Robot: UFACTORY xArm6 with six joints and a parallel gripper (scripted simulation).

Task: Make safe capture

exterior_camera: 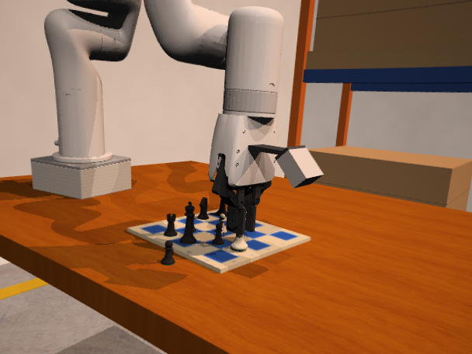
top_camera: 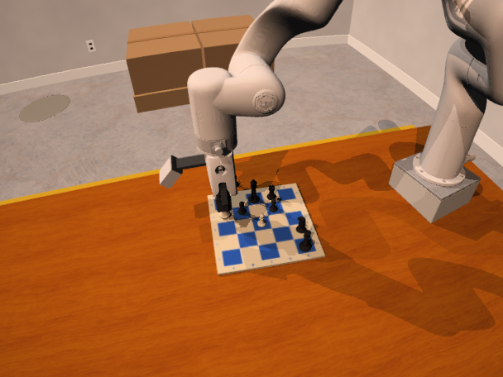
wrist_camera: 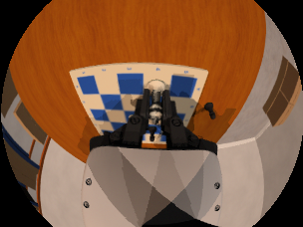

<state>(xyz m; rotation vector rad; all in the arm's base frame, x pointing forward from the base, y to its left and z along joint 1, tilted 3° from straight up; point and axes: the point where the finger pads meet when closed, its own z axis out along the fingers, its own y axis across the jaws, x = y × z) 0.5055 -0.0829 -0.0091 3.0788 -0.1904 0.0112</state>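
The tall white piece is 10 mm below my hand. From my hand the other things lie so: white pawn: 70 mm behind, 50 mm to the left, 40 mm below; blue-and-cream chessboard: 70 mm behind, 50 mm to the left, 50 mm below; black tall piece: 80 mm behind, 30 mm to the right, 20 mm below.
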